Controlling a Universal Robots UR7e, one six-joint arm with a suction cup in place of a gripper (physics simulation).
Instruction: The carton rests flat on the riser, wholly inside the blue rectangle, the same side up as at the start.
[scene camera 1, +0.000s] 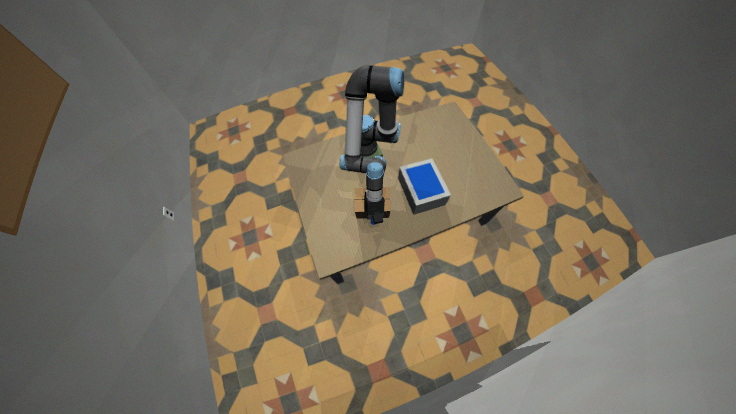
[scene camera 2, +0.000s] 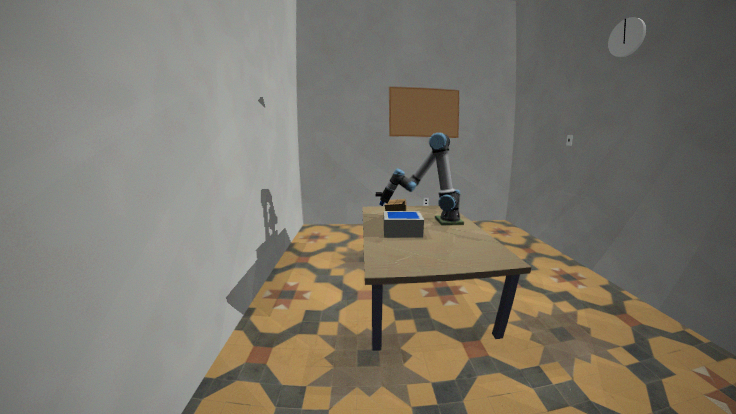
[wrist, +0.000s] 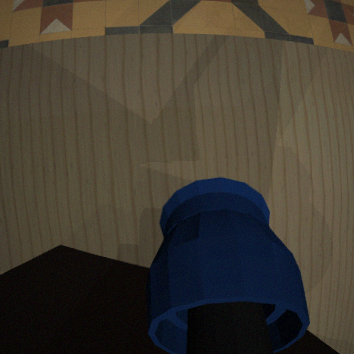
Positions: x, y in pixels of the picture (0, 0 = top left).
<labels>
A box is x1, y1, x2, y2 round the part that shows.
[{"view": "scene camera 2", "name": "grey riser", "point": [397, 224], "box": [384, 211, 423, 237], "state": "on the table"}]
</labels>
